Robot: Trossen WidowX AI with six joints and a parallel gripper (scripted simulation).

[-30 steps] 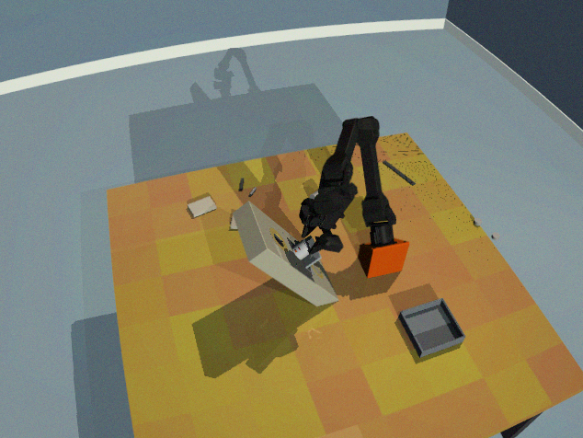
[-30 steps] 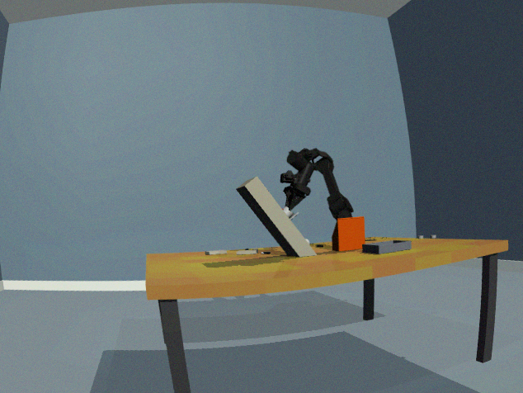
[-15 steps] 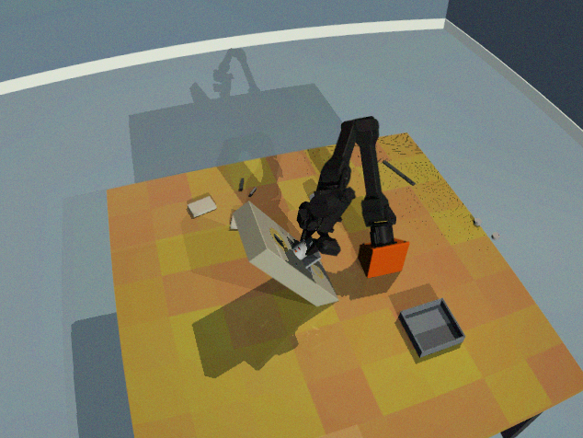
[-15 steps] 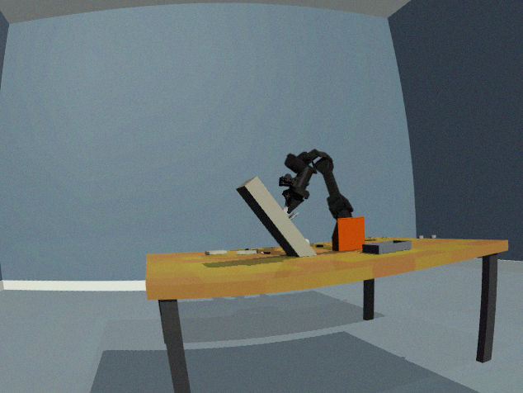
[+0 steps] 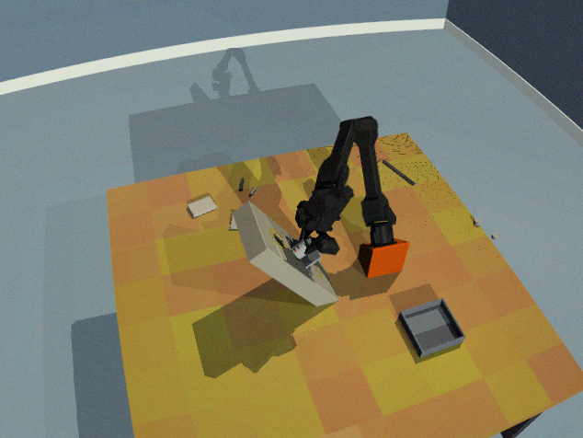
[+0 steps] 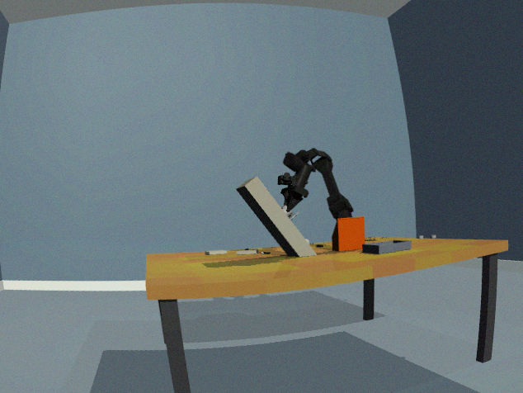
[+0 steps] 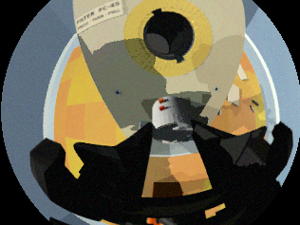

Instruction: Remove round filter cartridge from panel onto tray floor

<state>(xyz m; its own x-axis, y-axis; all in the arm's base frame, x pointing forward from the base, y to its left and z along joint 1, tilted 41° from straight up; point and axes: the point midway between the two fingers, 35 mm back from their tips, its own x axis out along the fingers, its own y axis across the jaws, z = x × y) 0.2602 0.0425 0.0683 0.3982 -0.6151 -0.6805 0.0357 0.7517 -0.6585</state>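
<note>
The beige service panel is 4 cm ahead of my gripper tip and 3 cm below it. The rest, counted from my gripper tip: dark grey tray (31 cm behind, 30 cm to the left, 17 cm below); then white round filter cartridge (right at my gripper tip); then small grey bracket (1 cm behind, 4 cm below).
</note>
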